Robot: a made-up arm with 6 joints.
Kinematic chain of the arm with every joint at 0, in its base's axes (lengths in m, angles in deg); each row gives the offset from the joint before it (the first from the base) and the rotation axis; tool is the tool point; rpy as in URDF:
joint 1: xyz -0.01 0 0.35 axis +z
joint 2: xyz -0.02 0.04 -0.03 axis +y
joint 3: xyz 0 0.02 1.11 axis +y
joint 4: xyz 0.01 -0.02 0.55 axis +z
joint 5: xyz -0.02 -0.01 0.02 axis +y
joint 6: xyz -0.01 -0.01 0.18 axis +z
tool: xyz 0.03 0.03 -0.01 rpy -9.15 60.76 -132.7
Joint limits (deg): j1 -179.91..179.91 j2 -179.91..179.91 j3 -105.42..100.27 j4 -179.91..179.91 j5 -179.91..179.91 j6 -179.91..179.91
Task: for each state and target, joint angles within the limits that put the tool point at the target. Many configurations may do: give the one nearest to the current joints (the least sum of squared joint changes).
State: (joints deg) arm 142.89 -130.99 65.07 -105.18 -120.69 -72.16
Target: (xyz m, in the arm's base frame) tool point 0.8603 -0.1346 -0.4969
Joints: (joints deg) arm 179.91 -154.22 90.83 -107.54 -167.00 -71.63
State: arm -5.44 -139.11 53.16 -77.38 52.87 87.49
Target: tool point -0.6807 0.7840 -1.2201
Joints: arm -48.14 -151.26 9.77 -77.63 26.71 95.28
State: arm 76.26 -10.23 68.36 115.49 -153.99 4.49
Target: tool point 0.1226 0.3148 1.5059
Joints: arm 77.92 -3.38 76.13 117.52 -153.91 3.95
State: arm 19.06 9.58 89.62 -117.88 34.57 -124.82
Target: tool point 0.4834 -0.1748 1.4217
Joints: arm -10.04 -6.65 100.27 -85.80 55.53 -116.72
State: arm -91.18 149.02 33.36 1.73 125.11 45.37
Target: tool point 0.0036 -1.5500 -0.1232
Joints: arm -92.09 98.96 4.58 3.10 110.59 48.78
